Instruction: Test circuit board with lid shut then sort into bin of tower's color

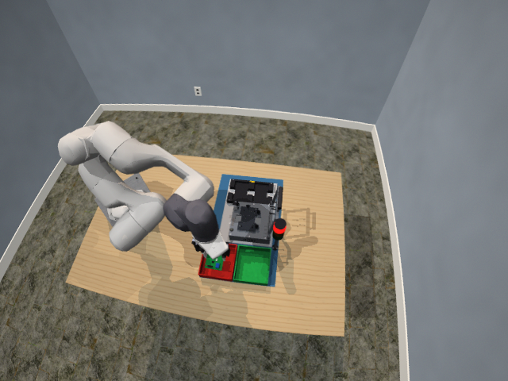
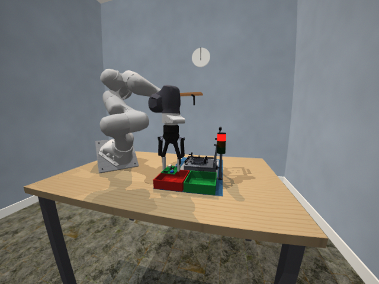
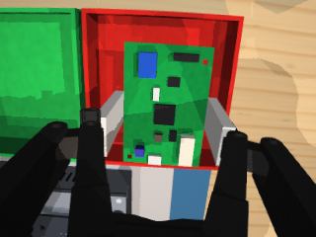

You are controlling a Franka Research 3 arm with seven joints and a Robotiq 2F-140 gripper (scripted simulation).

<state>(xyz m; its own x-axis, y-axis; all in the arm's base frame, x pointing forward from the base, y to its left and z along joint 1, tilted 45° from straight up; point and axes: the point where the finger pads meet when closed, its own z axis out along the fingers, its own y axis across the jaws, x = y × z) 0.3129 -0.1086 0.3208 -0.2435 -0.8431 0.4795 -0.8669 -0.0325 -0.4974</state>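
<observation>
Right now the red bin is 1 cm ahead of my hand and 9 cm below it. The rest, counted from my hand: tester plate (17 cm ahead, 17 cm to the left, 3 cm below); green circuit board (2 cm below); green bin (15 cm ahead, 4 cm to the right, 9 cm below).
</observation>
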